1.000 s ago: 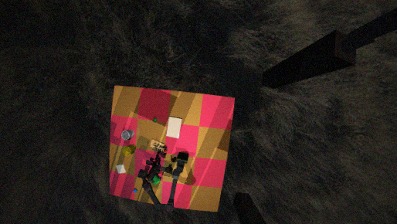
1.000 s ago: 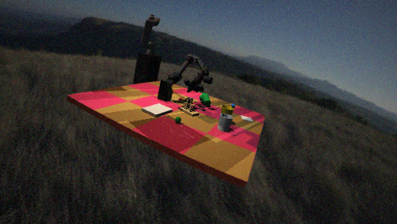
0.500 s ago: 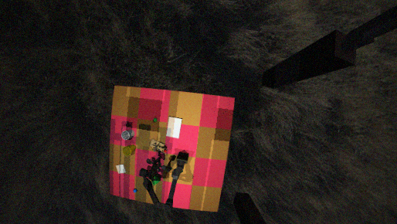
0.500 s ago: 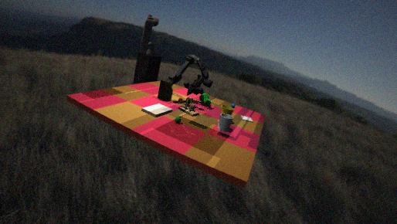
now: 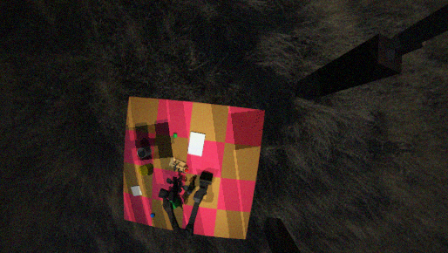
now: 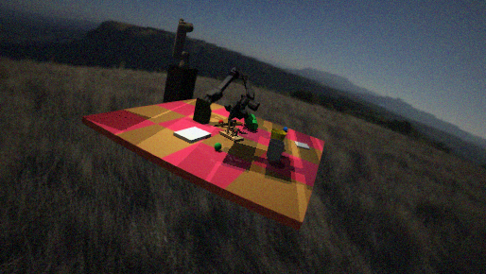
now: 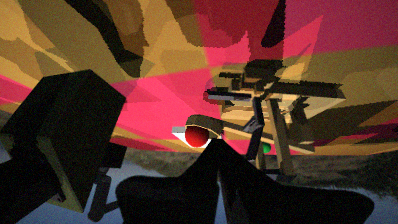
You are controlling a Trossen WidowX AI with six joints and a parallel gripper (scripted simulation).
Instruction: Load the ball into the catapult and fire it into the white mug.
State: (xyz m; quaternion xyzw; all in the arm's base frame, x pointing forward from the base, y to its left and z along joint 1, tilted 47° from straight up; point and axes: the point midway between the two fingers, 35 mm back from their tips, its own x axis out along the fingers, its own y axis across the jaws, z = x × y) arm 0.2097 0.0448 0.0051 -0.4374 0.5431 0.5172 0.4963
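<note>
Right now my gripper tip is 3 cm past the red ball, 4 cm to the left of it and 2 cm above it. Round my gripper tip: yellow object 34 cm ahead, 4 cm to the left, 5 cm below; wooden catapult 4 cm ahead, 3 cm to the right, 3 cm below; white ball 8 cm behind, 18 cm to the left, 6 cm below.
</note>
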